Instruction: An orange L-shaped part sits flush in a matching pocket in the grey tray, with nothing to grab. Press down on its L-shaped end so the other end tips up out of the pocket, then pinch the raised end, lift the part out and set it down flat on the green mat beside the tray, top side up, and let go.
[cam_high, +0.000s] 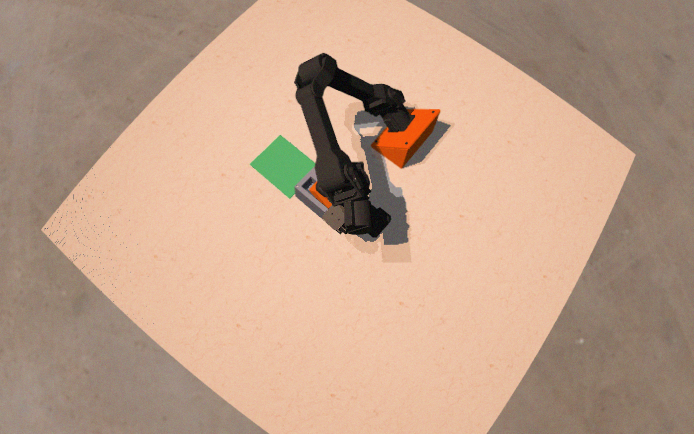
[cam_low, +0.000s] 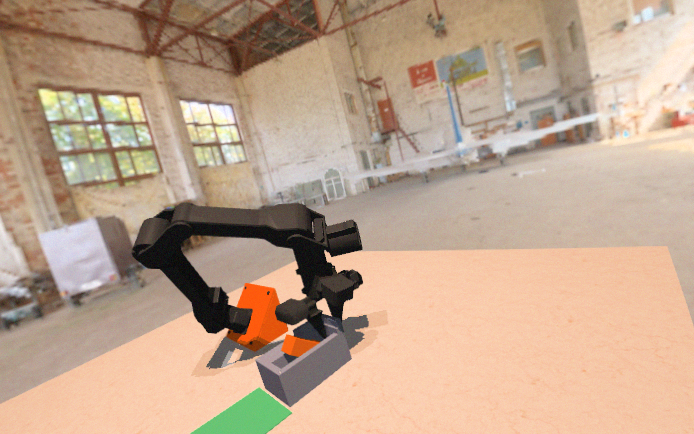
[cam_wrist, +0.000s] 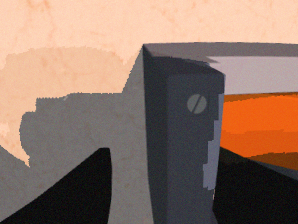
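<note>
My gripper tip is now 1 cm past the orange L-shaped part, 5 cm to the left of it and 1 cm above it. The rest, counted from my gripper tip: green mat (3 cm behind, 23 cm to the right, 6 cm below).
</note>
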